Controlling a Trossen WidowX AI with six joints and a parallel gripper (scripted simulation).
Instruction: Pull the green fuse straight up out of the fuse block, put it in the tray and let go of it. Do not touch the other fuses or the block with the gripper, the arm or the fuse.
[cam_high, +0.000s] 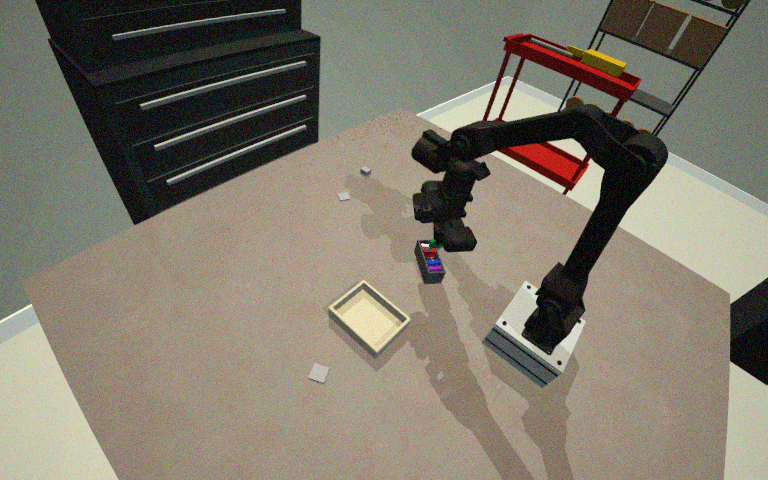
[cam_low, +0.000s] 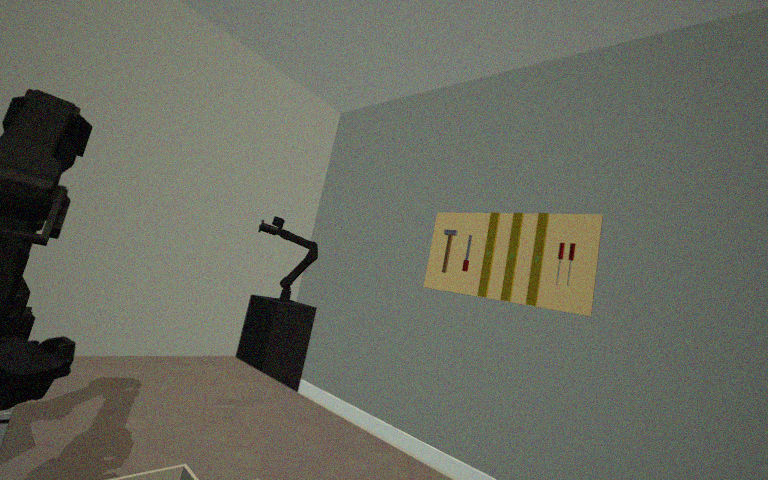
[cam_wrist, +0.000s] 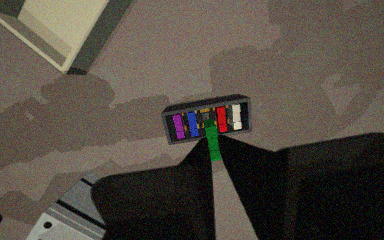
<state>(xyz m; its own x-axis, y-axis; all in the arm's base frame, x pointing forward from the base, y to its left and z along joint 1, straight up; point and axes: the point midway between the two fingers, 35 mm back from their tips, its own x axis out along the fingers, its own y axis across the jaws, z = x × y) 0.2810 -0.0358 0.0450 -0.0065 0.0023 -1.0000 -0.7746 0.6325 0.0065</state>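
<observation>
My gripper tip is now 21 cm to the right of the cream tray and 8 cm above it. From my gripper tip the other things lie so: green fuse: 1 cm below.
</observation>
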